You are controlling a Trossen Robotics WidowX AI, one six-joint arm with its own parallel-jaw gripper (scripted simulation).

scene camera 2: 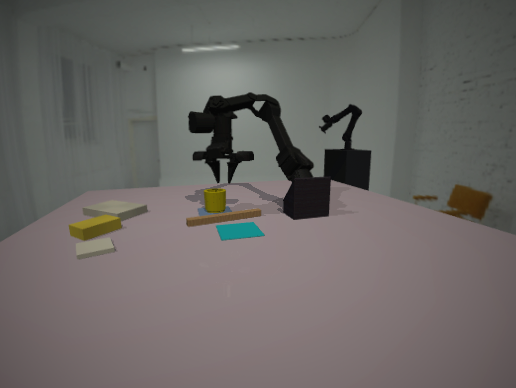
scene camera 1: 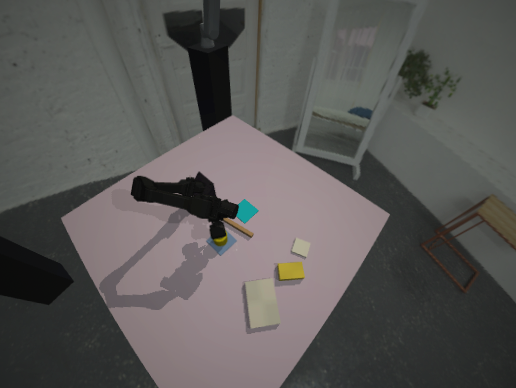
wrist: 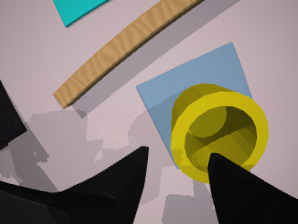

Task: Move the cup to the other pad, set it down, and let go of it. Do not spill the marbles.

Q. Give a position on a large cream slab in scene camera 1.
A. At 262, 306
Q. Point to a yellow cup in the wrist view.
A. At 206, 118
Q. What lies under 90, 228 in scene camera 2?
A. A yellow block.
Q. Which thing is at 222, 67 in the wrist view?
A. A blue pad.
